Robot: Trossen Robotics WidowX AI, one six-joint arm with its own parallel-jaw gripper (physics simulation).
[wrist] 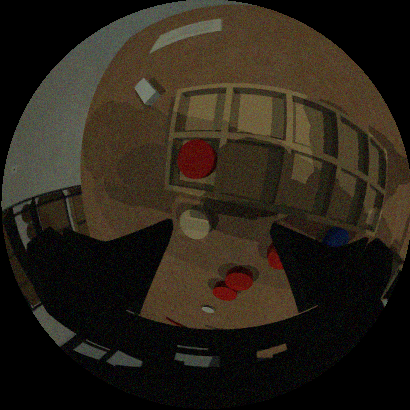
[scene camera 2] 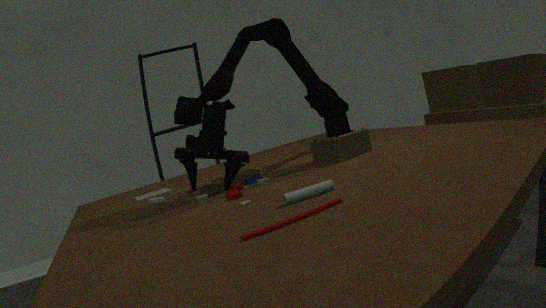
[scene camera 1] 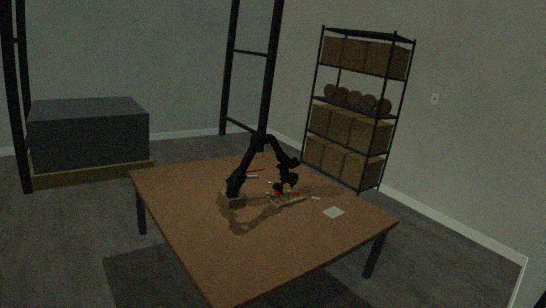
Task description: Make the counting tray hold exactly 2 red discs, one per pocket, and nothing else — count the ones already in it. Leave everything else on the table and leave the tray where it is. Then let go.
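Note:
The counting tray (wrist: 229,112) (scene camera 1: 292,202) has two rows of pockets. One red disc (wrist: 196,159) lies in a corner pocket at its left end in the wrist view; the other pockets that show hold no disc, though some are in deep shadow. Outside the tray, two red discs (wrist: 239,281) (wrist: 225,293) lie close together, and another red disc (wrist: 274,257) is partly hidden by the right finger. A cream disc (wrist: 194,224) (scene camera 2: 201,198) lies on the table beside the tray's left end. My gripper (wrist: 222,226) (scene camera 2: 211,189) is open and empty, low over the tray's near side, with the cream disc toward its left finger.
A blue disc (wrist: 336,237) (scene camera 2: 251,180) lies beside the tray. A small white piece (scene camera 2: 245,203), a white cylinder (scene camera 2: 308,191) and a red stick (scene camera 2: 292,219) lie nearby. A white block (wrist: 146,91) and a paper sheet (scene camera 1: 333,212) (wrist: 187,34) lie past the tray.

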